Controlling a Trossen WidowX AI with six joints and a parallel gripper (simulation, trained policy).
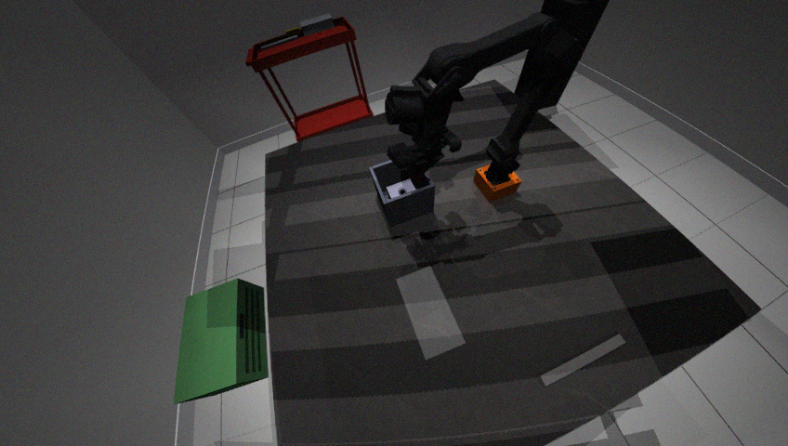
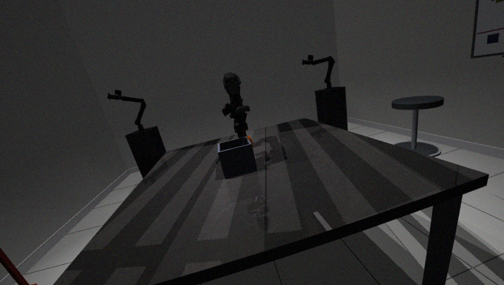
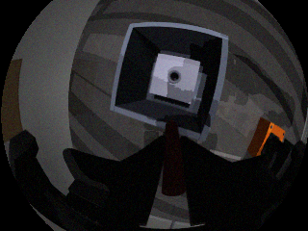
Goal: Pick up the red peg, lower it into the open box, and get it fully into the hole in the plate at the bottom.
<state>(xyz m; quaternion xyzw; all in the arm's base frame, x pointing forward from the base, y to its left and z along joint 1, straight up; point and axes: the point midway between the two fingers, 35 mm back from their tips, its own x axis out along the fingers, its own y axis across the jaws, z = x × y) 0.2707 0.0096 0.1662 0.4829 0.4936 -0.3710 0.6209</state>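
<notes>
My gripper tip is now 150 mm above the plate, 60 mm to the left of it and 40 mm short of it. Also, from my gripper tip: red peg: 10 mm above.
</notes>
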